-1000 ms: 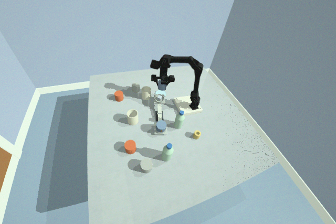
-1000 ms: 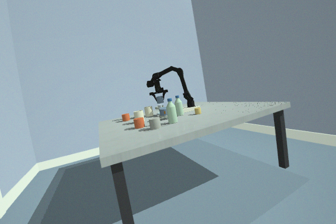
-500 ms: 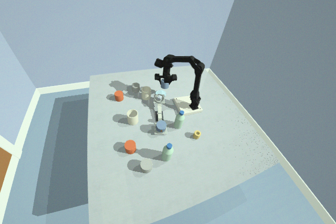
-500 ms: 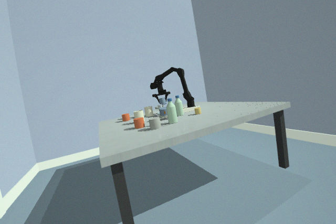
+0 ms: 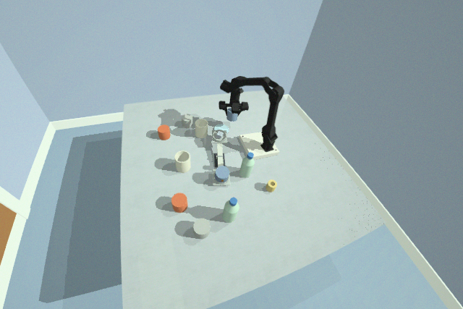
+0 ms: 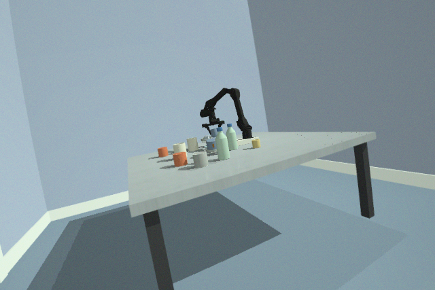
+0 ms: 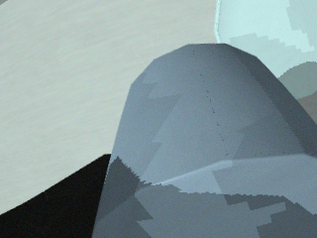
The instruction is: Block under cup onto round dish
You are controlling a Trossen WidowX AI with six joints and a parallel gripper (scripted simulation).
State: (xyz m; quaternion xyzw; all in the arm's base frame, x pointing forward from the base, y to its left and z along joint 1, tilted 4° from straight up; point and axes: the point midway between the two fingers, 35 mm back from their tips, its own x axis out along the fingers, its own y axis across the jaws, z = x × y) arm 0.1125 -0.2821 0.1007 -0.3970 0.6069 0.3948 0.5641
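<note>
My gripper tip is now 20 cm short of the balance, 25 cm to the right of it and 5 cm above it.
</note>
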